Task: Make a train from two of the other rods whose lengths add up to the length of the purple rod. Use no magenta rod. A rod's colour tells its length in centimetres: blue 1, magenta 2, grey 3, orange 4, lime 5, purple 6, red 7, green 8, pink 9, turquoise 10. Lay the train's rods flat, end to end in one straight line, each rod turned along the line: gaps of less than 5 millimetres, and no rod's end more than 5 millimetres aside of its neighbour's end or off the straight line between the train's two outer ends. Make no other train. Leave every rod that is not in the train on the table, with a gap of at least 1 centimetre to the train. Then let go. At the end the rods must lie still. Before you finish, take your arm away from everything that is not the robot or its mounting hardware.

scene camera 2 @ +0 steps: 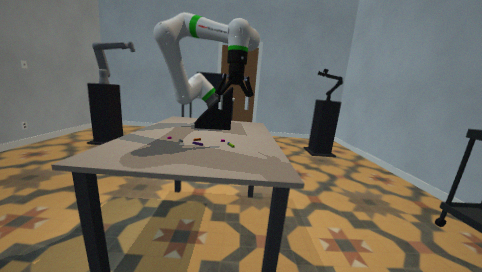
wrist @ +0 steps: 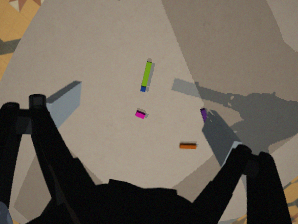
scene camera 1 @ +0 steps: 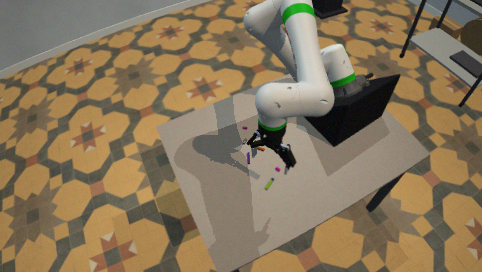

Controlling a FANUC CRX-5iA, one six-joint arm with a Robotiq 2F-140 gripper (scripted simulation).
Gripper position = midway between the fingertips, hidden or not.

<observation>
In view: my gripper (scene camera 2: 233,109).
My gripper is seen too in the wrist view (wrist: 144,107).
</observation>
